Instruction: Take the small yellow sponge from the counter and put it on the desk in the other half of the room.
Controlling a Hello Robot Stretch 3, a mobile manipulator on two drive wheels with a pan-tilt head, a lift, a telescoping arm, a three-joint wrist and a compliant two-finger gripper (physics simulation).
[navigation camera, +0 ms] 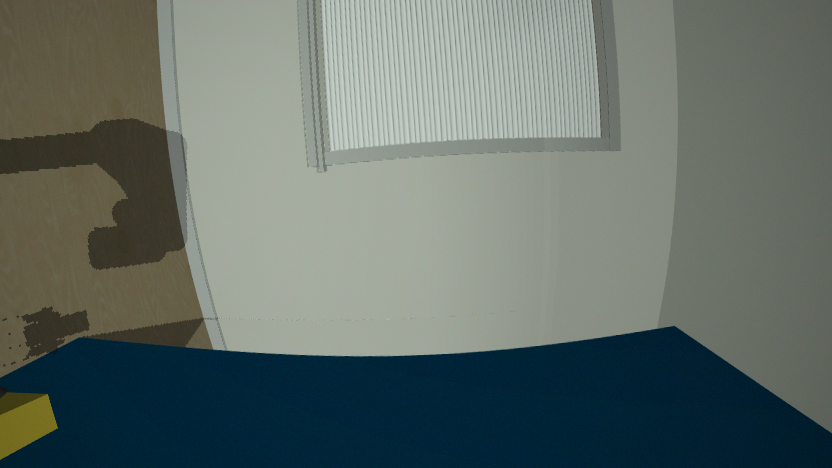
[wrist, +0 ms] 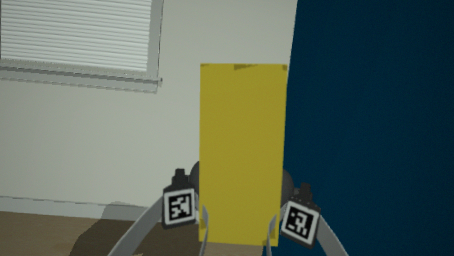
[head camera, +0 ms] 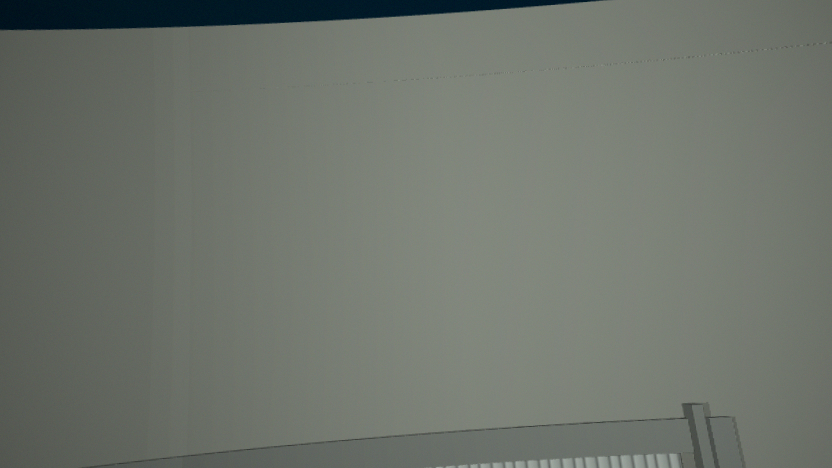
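Frame: origin at the robot's base, x up, y ahead, z left, level; centimetres.
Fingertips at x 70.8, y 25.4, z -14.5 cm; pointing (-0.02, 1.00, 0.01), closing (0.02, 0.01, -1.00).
Note:
A point is followed by its place in that frame.
The yellow sponge point(wrist: 242, 130) {z -14.2, x 75.6, y 19.8 cm} stands between the fingertips in the wrist view, its long side running up the picture. Its end also shows at the lower left edge of the navigation view point(navigation camera: 26, 420) {z -13.4, x 79.0, y 23.5 cm}. My gripper point(wrist: 241, 180) {z -14.5, x 70.8, y 25.4 cm} is shut on the sponge, with a dark fingertip pressed to each side, and holds it up in the air. In the navigation view a dark bit of the gripper shows at the left edge beside the sponge. The counter and the desk cannot be made out in these views.
A large dark blue piece of furniture point(navigation camera: 407, 407) {z -28.3, x 119.1, y 56.9 cm} point(wrist: 375, 125) {z -31.9, x 75.6, y 39.2 cm} point(head camera: 174, 12) {z -25.3, x 153.6, y 71.6 cm} stands close beside the sponge. Behind are a pale wall point(navigation camera: 372, 250) {z -2.1, x 99.5, y 133.2 cm} point(wrist: 100, 145) {z 63.5, x 43.5, y 119.9 cm} point(head camera: 407, 232) {z -2.6, x 131.5, y 133.3 cm} and a window with blinds point(navigation camera: 459, 75) {z 66.7, x 140.9, y 118.7 cm} point(wrist: 75, 35) {z 77.4, x 100.6, y 116.5 cm}. The wooden floor point(navigation camera: 46, 69) {z 68.3, x 0.0, y 65.8 cm} carries a shadow of the arm.

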